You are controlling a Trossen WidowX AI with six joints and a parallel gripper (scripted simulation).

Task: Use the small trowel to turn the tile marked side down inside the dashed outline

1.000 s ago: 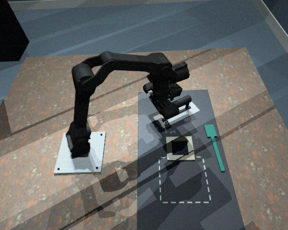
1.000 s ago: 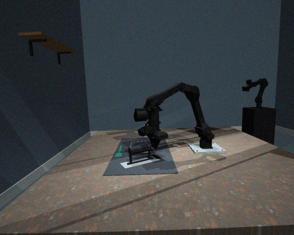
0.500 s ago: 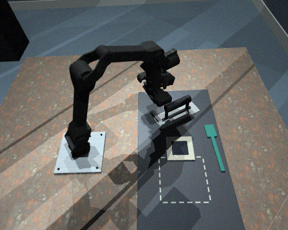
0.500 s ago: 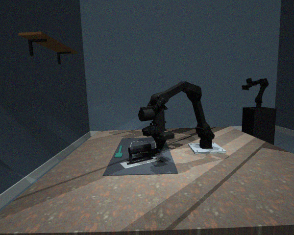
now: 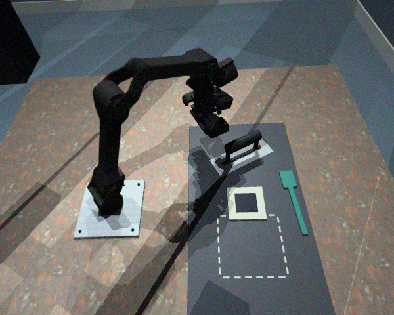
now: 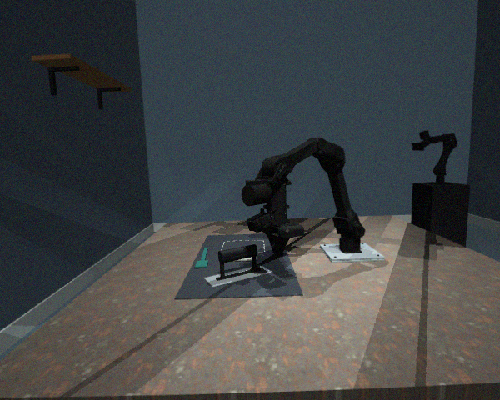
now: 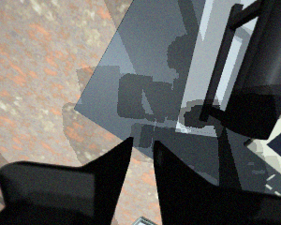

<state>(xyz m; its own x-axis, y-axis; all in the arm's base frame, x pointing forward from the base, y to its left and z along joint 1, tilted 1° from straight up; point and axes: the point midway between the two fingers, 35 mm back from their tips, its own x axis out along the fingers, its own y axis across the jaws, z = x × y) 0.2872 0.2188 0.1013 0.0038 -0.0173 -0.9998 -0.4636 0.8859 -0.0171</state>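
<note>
Now: the dark trowel 10 cm ahead of my gripper tip, 5 cm to the right of it and 4 cm below it. The rest, counted from my gripper tip: grey mat: 22 cm to the right, 11 cm ahead, 10 cm below; then tile: 22 cm to the right, 11 cm ahead, 8 cm below; then green spatula-shaped tool: 25 cm ahead, 20 cm to the right, 8 cm below.
</note>
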